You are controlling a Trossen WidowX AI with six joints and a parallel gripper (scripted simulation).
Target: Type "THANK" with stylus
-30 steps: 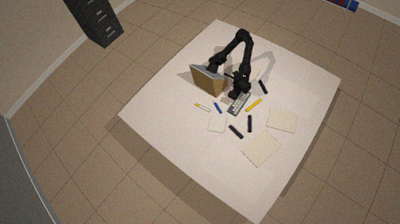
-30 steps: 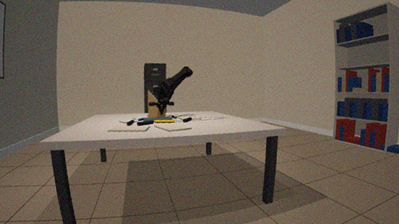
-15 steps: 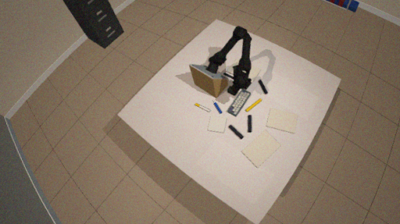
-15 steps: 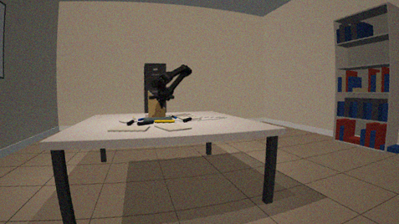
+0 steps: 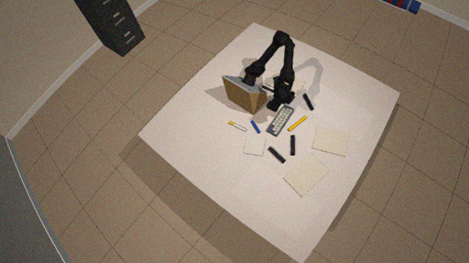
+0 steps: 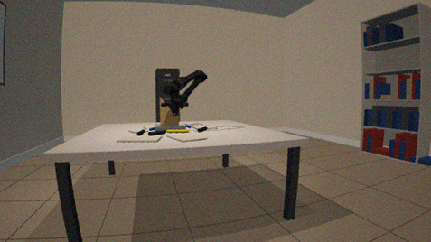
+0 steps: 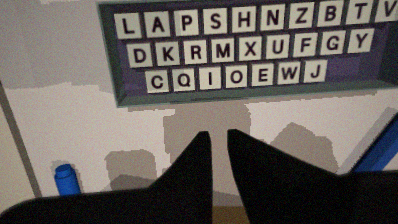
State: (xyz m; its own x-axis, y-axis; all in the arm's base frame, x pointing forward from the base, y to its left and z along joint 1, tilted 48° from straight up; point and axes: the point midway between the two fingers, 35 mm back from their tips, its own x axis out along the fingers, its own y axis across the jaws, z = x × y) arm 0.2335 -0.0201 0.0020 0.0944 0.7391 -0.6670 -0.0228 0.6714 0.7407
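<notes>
Now: gripper tip 10 cm past the blue stylus, 14 cm to the left of it and 9 cm above it. Also, from my gripper tip: yellow pen: 13 cm ahead, 8 cm below.
</notes>
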